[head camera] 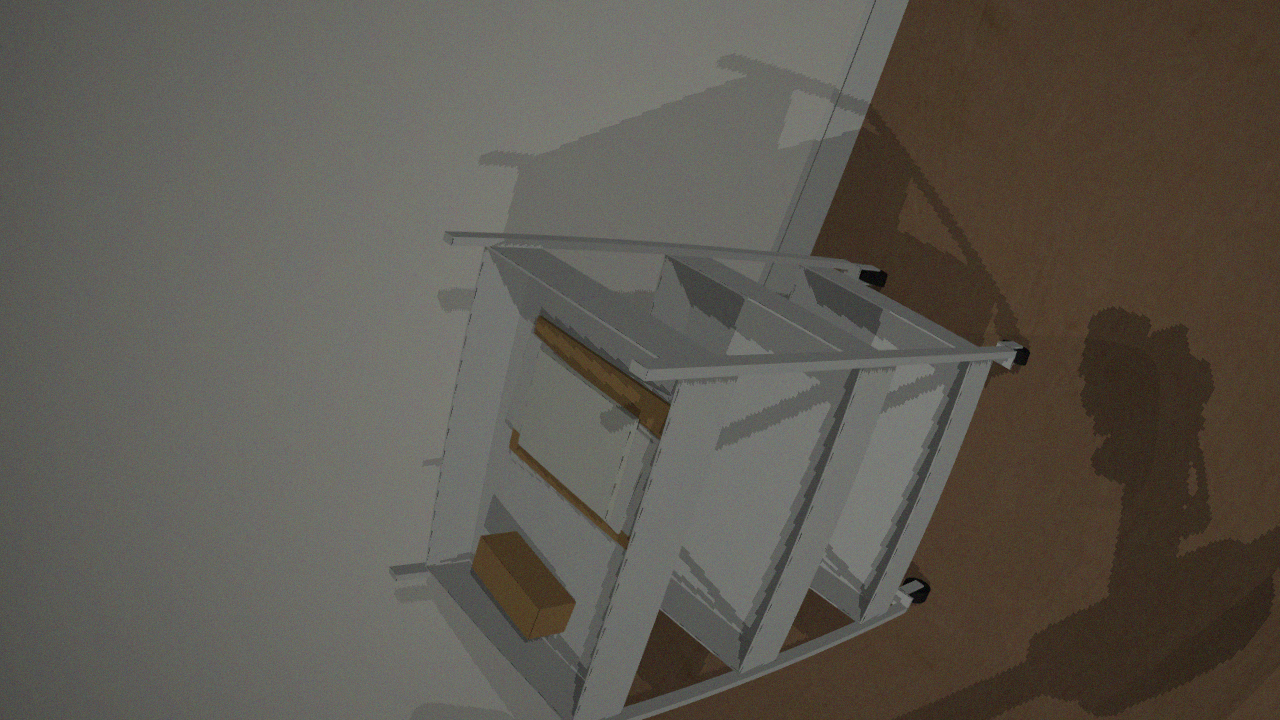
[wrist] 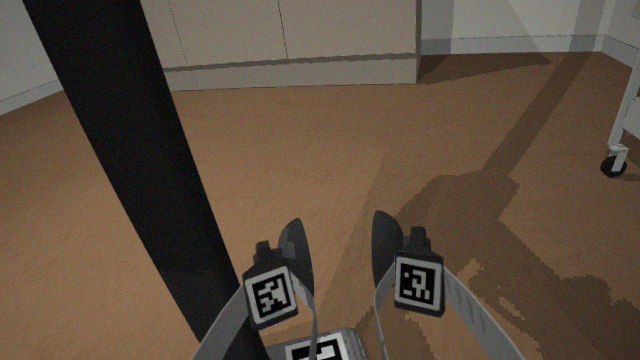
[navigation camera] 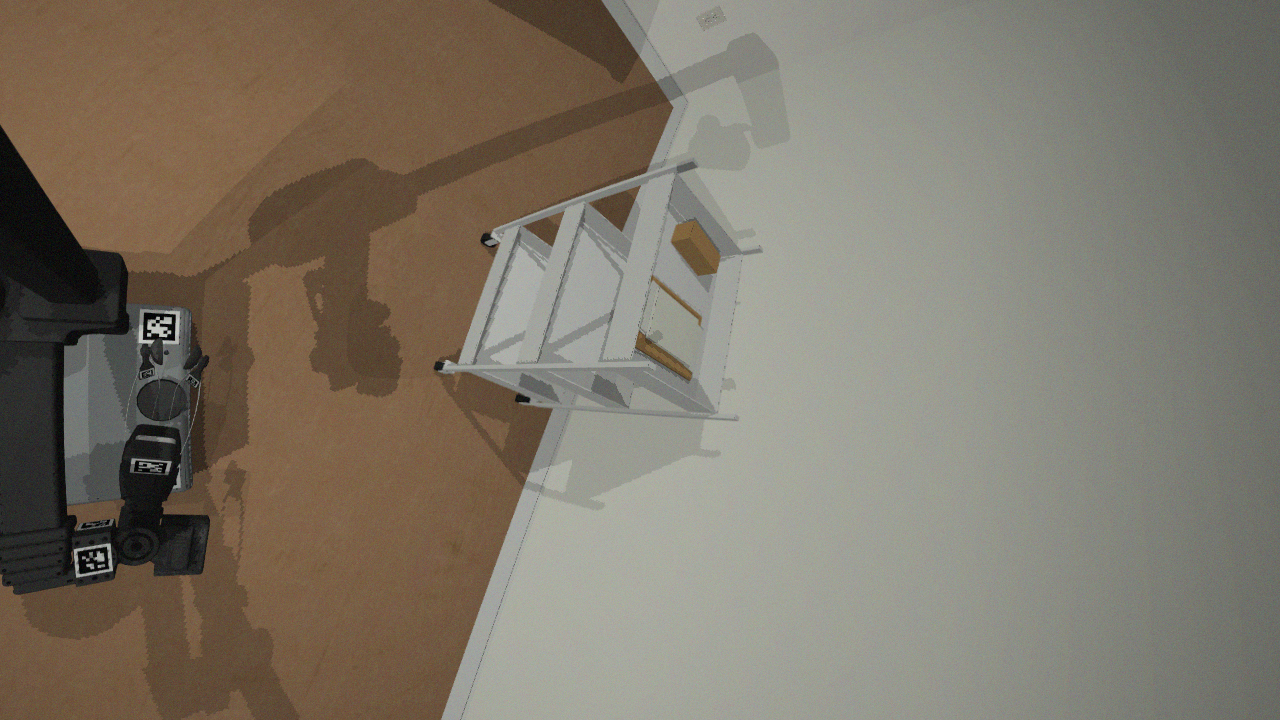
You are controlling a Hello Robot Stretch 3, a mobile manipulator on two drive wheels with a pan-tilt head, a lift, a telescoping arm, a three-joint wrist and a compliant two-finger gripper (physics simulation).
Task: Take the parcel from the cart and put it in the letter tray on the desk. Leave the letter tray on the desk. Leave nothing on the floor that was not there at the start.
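Pixels of known places: gripper, fingertip midpoint: [wrist: 340, 241] [navigation camera: 179, 342]; robot's base at its link origin: [navigation camera: 160, 396].
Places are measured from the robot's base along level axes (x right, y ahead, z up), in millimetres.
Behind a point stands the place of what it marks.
The parcel, a small brown box [head camera: 523, 582] {z 707, x -320, y 891 mm} [navigation camera: 695, 247] {z 711, x -326, y 881 mm}, lies inside the raised rim of the top shelf of the white cart [head camera: 666, 501] {z 702, x -182, y 671 mm} [navigation camera: 646, 241] {z 699, x -305, y 716 mm}, at one end. One leg and wheel of the cart [wrist: 620, 117] {z 152, x -469, y 768 mm} show at the right edge in the wrist view. My gripper [navigation camera: 176, 356] {z 350, x -94, y 27 mm} [wrist: 340, 241] {z 350, x -94, y 27 mm} is open, with no object between its fingers. It hangs over my own base, well apart from the cart and the parcel. The letter tray and the desk do not show in these views.
A flat pale thing with wooden-coloured edges [head camera: 572, 420] {z 687, x -129, y 829 mm} [navigation camera: 673, 317] {z 687, x -164, y 824 mm} lies on the same shelf, apart from the parcel. The cart has two lower shelves and stands close to a wall. A beige cabinet [wrist: 350, 30] {z 261, x -1452, y 427 mm} stands across the floor; my dark mast [wrist: 135, 150] {z 417, x -116, y -65 mm} shows at left.
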